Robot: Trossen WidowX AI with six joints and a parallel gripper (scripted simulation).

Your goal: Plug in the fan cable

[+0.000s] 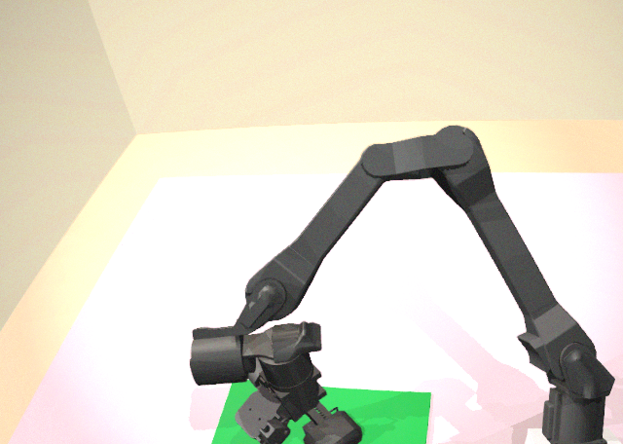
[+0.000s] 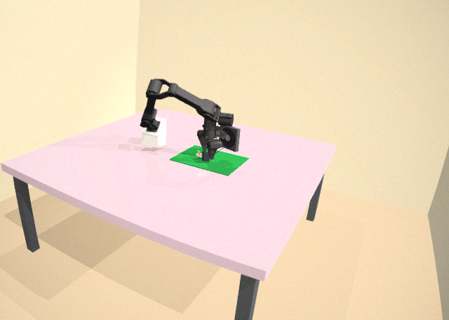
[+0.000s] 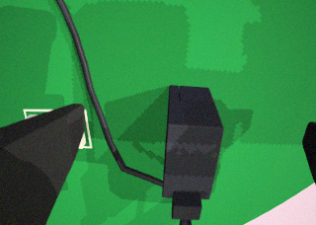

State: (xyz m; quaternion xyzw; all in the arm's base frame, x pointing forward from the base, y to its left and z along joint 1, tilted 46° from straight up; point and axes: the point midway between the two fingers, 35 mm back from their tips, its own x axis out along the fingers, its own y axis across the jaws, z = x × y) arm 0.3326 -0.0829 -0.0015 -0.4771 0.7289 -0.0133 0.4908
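My gripper tip is now 1 cm past the dark fan plug and 1 cm above it. From my gripper tip the other things lie so: black fan (21 cm to the left, 3 cm above, 1 cm ahead); then pale fan header (6 cm behind, 4 cm to the left, 3 cm below); then green board (4 cm below, 3 cm to the left).
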